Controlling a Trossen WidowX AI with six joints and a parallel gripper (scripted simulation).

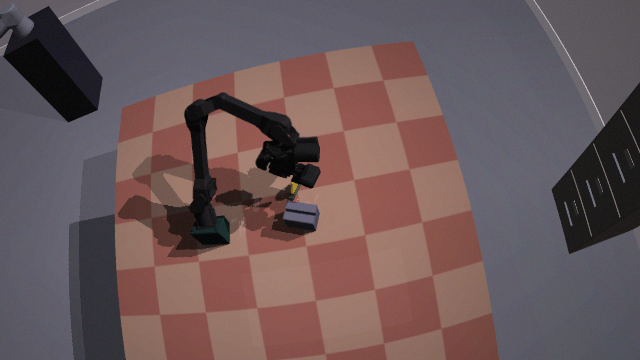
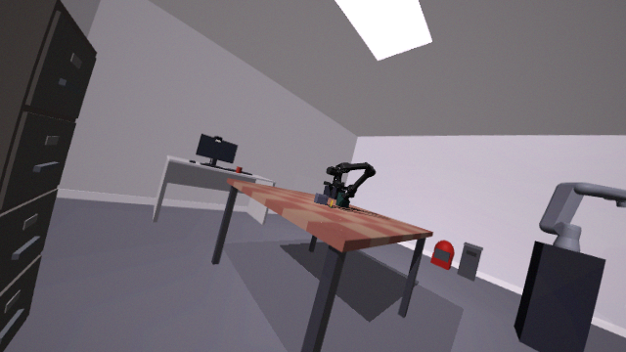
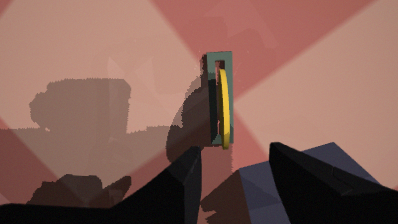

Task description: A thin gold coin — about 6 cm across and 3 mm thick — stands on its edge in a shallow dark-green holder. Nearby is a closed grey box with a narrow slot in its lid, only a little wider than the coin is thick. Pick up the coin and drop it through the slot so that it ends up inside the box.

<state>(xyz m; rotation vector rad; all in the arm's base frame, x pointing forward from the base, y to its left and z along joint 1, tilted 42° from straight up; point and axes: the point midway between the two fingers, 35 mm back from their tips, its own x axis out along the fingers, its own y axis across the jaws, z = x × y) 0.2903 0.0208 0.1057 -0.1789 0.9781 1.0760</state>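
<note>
Now: the gold coin 6 cm below my gripper tip.
</note>
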